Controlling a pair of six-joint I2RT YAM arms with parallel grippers.
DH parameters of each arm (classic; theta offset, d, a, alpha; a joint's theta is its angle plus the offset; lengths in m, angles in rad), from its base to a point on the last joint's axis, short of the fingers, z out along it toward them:
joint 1: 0 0.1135 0.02 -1.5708
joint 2: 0 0 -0.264 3.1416
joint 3: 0.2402 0 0.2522 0
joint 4: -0.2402 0 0.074 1.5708
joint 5: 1.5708 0 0 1.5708
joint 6: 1.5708 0.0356 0 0
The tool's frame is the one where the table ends.
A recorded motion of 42 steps. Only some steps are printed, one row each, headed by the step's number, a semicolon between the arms.
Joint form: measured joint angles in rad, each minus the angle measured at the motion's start. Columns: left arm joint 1, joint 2, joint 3, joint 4, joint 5, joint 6; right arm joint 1, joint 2, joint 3, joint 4, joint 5, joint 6.
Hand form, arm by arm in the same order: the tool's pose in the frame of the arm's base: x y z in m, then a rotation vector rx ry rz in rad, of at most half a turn. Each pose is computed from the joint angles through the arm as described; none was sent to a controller.
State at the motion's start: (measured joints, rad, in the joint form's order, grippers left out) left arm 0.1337 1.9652 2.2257 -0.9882 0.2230 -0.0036; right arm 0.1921 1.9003 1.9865 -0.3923 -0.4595 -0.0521
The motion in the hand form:
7: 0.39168 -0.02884 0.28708 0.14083 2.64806 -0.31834; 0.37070 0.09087 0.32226 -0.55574 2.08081 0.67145
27: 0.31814 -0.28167 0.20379 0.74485 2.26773 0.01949; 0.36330 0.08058 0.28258 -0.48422 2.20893 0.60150
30: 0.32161 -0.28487 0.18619 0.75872 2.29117 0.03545; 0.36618 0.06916 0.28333 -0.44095 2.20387 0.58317
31: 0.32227 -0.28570 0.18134 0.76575 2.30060 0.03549; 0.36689 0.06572 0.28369 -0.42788 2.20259 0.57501
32: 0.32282 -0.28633 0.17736 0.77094 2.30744 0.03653; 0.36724 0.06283 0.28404 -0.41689 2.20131 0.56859
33: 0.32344 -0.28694 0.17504 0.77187 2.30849 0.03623; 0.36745 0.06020 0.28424 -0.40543 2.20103 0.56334
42: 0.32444 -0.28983 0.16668 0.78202 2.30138 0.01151; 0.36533 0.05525 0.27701 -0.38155 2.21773 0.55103
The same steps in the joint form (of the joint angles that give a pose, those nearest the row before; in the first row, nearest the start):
7: -0.1869 -0.1232 -0.5619 0.0759 0.0027 0.0012; 0.0004 -0.2419 -0.5474 0.0065 -0.0797 0.0103
27: -0.8835 -0.0305 -0.8289 0.6573 -0.5276 0.0008; -0.0168 -0.2510 -0.6767 0.0202 -0.0061 0.0122
30: -0.8835 0.0141 -0.8308 0.6741 -0.5283 0.0008; -0.0481 -0.2522 -0.6787 0.0328 -0.0031 0.0195
31: -0.8835 0.0263 -0.8305 0.6752 -0.5238 0.0004; -0.0572 -0.2529 -0.6790 0.0359 0.0000 0.0210
32: -0.8835 0.0362 -0.8305 0.6771 -0.5211 0.0004; -0.0648 -0.2544 -0.6802 0.0385 0.0023 0.0225
33: -0.8835 0.0427 -0.8305 0.6825 -0.5203 0.0004; -0.0717 -0.2560 -0.6817 0.0408 0.0046 0.0252
42: -0.8854 0.0614 -0.8408 0.7217 -0.5028 0.0038; -0.0836 -0.2613 -0.7118 0.0530 0.0137 0.0290

